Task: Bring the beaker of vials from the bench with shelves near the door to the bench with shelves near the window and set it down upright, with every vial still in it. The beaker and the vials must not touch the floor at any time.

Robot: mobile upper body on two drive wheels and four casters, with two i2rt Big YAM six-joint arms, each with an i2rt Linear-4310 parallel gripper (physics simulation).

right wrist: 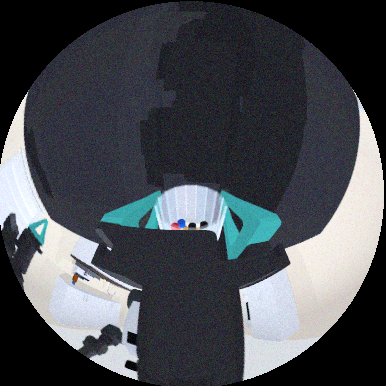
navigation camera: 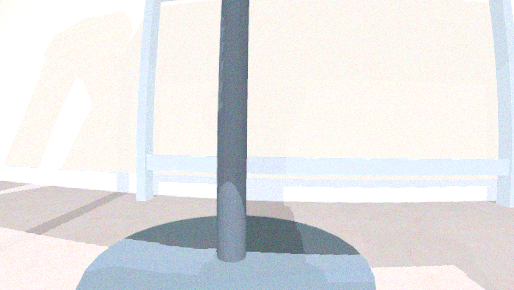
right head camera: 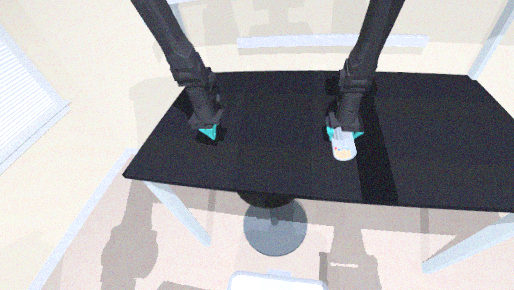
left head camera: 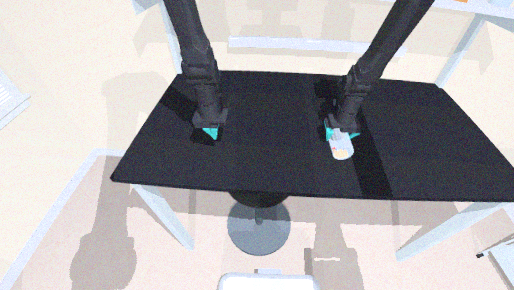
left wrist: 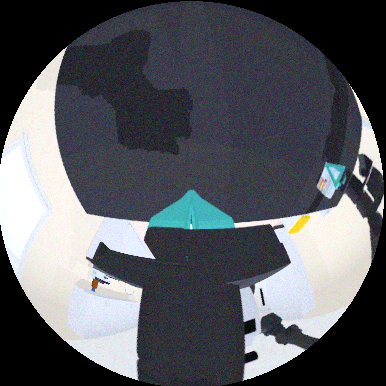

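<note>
The clear beaker of vials [left head camera: 341, 149] [right head camera: 344, 150] [left wrist: 326, 186] [right wrist: 191, 202] is between the teal fingers of my right gripper [left head camera: 342, 134] [right head camera: 344, 134], which is shut on it over the black bench top [left head camera: 270, 125] [right head camera: 280, 125] [left wrist: 250, 100] [right wrist: 85, 125]. Red, blue and black vial caps show inside it in the right wrist view. Whether its base touches the bench, and its exact tilt, I cannot tell. My left gripper [left head camera: 212, 133] [right head camera: 209, 132] [left wrist: 190, 194] is shut and empty, with its fingertips together over the left part of the bench top, apart from the beaker.
A round-based stool [left head camera: 259, 232] [right head camera: 275, 232] [navigation camera: 232, 150] stands partly under the bench's near edge. Pale bench legs [left head camera: 165, 215] [right head camera: 180, 212] [navigation camera: 145, 100] stand beneath. A window [right head camera: 22, 95] [left wrist: 17, 205] is at the left. A shelf [left head camera: 480, 9] shows at the upper right.
</note>
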